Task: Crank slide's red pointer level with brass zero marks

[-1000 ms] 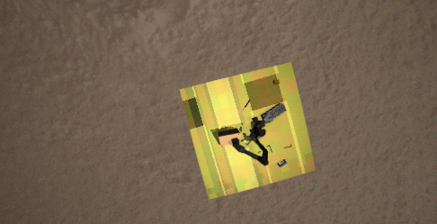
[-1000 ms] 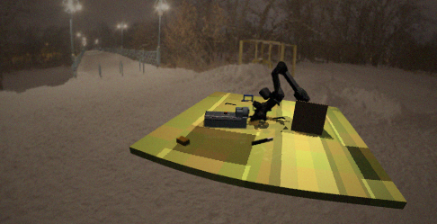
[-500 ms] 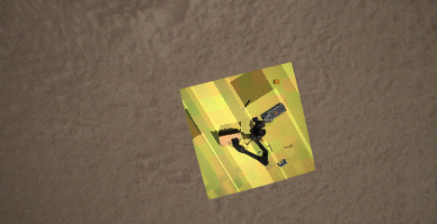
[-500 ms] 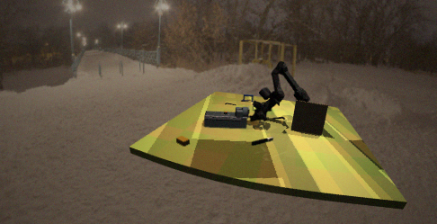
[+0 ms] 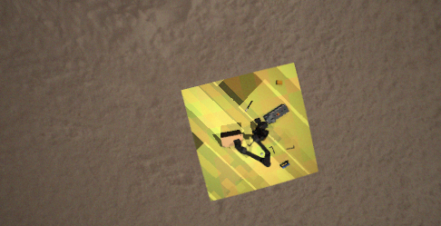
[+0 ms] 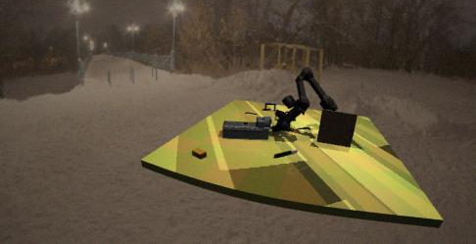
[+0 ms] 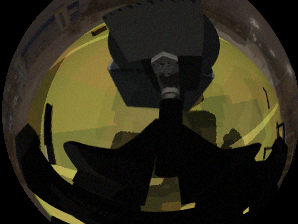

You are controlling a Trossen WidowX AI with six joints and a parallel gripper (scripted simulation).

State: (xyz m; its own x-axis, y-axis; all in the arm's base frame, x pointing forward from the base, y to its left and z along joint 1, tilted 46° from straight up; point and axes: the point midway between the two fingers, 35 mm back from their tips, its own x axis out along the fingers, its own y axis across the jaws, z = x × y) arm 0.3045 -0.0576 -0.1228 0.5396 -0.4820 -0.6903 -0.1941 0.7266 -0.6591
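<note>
My gripper tip is 20 mm past the crank handle and 30 mm below it. From my gripper tip the other things lie so: black stick (100 mm behind, 210 mm to the left, 20 mm below); then red pointer (160 mm ahead, 40 mm to the left, 50 mm above); then grey block (70 mm behind, 140 mm to the right).
</note>
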